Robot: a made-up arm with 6 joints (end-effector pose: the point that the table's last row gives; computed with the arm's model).
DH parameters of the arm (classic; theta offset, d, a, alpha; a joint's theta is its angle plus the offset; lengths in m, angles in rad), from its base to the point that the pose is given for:
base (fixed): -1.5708 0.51 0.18 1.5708
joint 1: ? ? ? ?
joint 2: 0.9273 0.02 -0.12 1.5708
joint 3: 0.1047 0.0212 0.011 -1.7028
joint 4: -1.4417 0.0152 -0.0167 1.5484
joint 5: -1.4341 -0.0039 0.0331 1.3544
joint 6: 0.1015 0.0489 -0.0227 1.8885
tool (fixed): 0.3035 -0.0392 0 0
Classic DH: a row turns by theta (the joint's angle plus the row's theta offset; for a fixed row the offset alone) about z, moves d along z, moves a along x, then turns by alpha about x.
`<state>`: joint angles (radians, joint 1 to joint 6).
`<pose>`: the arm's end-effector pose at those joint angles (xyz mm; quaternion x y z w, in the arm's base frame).
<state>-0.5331 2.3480 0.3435 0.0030 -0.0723 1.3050</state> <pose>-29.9 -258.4 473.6 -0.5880 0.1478 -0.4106 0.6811</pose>
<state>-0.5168 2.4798 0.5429 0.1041 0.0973 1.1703</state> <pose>-15.8 -267.2 498.9 -0.6603 -0.0268 -0.3077 0.6846</pose>
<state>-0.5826 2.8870 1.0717 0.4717 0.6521 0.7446</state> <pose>26.2 -227.0 568.2 -0.6589 -0.4794 0.1136 0.5685</pose>
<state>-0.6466 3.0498 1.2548 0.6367 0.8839 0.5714</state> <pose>29.1 -193.6 586.2 -0.5572 -0.6142 0.2736 0.4872</pose>
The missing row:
joint 1: 0.6435 0 -0.05 0
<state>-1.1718 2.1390 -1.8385 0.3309 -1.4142 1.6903</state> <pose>5.2 -161.5 479.4 0.0337 -0.9457 0.0800 0.3131</pose>
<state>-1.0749 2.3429 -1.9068 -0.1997 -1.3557 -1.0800</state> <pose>-41.5 -189.2 440.7 0.1134 0.2878 0.0504 0.9496</pose>
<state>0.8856 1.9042 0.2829 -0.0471 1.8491 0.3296</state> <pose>20.3 -193.0 591.1 -0.4878 -0.7651 -0.0298 0.4193</pose>
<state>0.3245 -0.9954 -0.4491 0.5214 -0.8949 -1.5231</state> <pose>-44.0 -0.5 338.4 0.3060 -0.4773 0.5197 0.6390</pose>
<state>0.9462 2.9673 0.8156 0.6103 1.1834 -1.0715</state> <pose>13.3 -60.2 476.6 0.2192 0.1934 -0.7675 0.5705</pose>
